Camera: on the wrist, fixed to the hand. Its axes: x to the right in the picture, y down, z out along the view.
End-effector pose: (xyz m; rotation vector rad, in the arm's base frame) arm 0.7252 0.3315 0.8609 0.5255 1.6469 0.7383
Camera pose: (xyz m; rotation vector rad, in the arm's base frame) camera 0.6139 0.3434 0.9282 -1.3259 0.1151 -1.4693
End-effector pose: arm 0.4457 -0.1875 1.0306 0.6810 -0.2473 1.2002
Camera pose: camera 0.3632 -0.1189 0.9561 0.7125 0.1136 -1.9362
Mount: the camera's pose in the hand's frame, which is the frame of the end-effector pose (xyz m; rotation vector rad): -0.0158 0.0625 -0.1136 0.0012 -0.9879 -2.9096
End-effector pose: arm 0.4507 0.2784 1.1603 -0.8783 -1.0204 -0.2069
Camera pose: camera 0.5499 0.2335 1.0881 -1.1146 1.8026 1.6855
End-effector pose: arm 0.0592 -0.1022 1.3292 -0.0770 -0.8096 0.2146
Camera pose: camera 0.1210 -0.0432 1.2304 1.2675 -1.0724 -2.6582
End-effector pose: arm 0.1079 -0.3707 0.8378 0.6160 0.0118 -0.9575
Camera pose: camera 0.1755 -0.2761 0.7782 0.3559 -0.0136 2.2948
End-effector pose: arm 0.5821 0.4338 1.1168 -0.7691 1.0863 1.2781
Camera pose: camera 0.4990 0.3343 1.1004 -0.6204 -1.0985 -0.9951
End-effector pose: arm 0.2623 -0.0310 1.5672 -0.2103 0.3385 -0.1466
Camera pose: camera 0.2152 0.0119 1.4532 -0.5761 -1.2639 -2.7759
